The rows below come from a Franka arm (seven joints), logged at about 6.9 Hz.
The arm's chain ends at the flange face. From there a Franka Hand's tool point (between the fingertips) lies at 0.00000 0.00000 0.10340 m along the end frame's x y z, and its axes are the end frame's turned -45 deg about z.
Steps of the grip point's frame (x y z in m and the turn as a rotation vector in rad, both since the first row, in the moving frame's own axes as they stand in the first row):
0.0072, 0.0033, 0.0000, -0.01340, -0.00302, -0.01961
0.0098, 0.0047, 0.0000, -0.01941, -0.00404, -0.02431
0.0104, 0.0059, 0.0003, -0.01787, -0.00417, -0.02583
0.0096, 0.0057, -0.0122, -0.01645, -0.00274, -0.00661
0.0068, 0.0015, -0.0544, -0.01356, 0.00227, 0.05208
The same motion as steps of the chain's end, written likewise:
0.0067, -0.0040, 0.0000, -0.01161, 0.00734, -0.01961
0.0091, -0.0053, 0.0000, -0.01658, 0.01087, -0.02431
0.0105, -0.0048, 0.0003, -0.01558, 0.00969, -0.02583
0.0098, -0.0042, -0.0122, -0.01357, 0.00969, -0.00661
0.0047, -0.0046, -0.0544, -0.00798, 0.01119, 0.05208

